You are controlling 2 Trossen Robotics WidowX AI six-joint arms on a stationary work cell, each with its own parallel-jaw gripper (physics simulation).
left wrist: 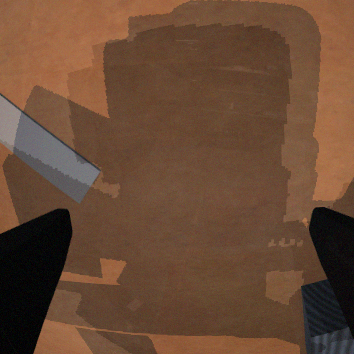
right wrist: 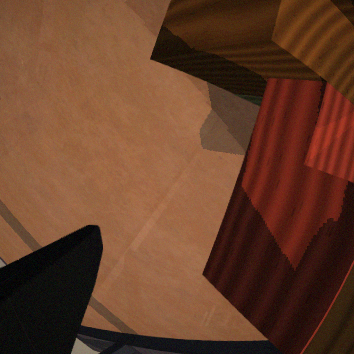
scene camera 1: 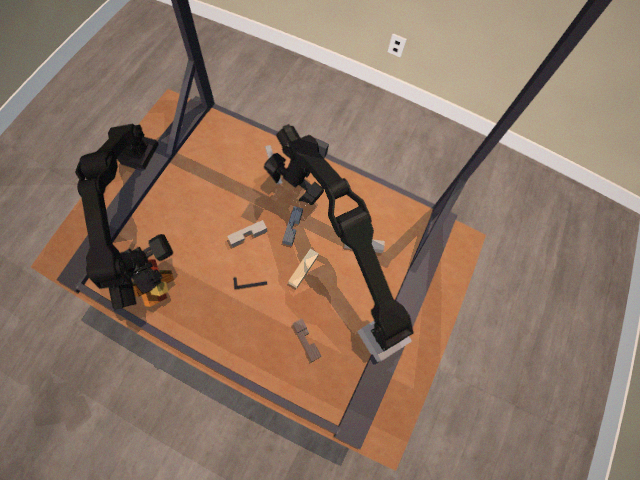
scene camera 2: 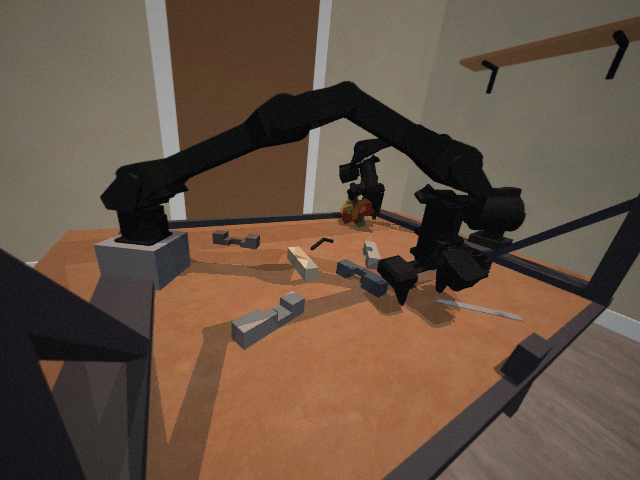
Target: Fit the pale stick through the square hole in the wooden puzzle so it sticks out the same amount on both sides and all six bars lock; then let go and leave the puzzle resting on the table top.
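Observation:
The pale stick [scene camera 1: 303,268] [scene camera 2: 303,263] lies flat on the orange table top near the middle, apart from both grippers. The wooden puzzle [scene camera 1: 157,290] [scene camera 2: 356,210] [right wrist: 295,175], of red, brown and yellow bars, sits by the table's edge. My right gripper [scene camera 1: 146,274] [scene camera 2: 363,200] is open and empty, right at the puzzle; in the right wrist view only one black finger [right wrist: 46,291] shows, left of the puzzle. My left gripper [scene camera 1: 293,181] [scene camera 2: 426,281] [left wrist: 194,222] is open and empty, hanging low over bare table, far from the stick.
Grey notched bars lie scattered: a light one [scene camera 1: 247,232] [scene camera 2: 370,253], a blue-grey one [scene camera 1: 291,226] [scene camera 2: 361,276] [left wrist: 323,316] by my left gripper, and a darker one [scene camera 1: 306,341]. There are also a black L-shaped piece [scene camera 1: 248,283] [scene camera 2: 321,241], a thin grey strip [scene camera 2: 480,309] [left wrist: 46,151] and dark frame posts [scene camera 1: 193,67].

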